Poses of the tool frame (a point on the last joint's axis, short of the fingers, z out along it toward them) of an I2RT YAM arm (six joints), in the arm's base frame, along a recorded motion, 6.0 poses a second.
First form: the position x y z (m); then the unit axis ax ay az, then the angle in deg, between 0 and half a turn.
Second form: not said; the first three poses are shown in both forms.
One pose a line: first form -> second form
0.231 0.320 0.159 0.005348 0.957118 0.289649 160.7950 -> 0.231 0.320 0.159 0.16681 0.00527 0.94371 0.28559
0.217 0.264 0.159 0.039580 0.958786 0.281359 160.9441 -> 0.217 0.264 0.159 0.16553 0.03903 0.94556 0.27748
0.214 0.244 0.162 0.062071 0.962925 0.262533 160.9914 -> 0.214 0.244 0.162 0.16512 0.06122 0.94971 0.25893
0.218 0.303 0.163 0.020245 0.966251 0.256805 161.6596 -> 0.218 0.303 0.163 0.15937 0.01999 0.95390 0.25352
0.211 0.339 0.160 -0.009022 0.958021 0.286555 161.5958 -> 0.211 0.339 0.160 0.15992 -0.00891 0.94569 0.28287
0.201 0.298 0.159 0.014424 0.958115 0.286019 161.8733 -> 0.201 0.298 0.159 0.15753 0.01424 0.94615 0.28245
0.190 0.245 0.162 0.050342 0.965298 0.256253 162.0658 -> 0.190 0.245 0.162 0.15587 0.04973 0.95350 0.25312
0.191 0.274 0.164 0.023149 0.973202 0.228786 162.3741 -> 0.191 0.274 0.164 0.15321 0.02288 0.96171 0.22608
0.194 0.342 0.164 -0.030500 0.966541 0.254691 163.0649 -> 0.194 0.342 0.164 0.14725 -0.03017 0.95601 0.25191
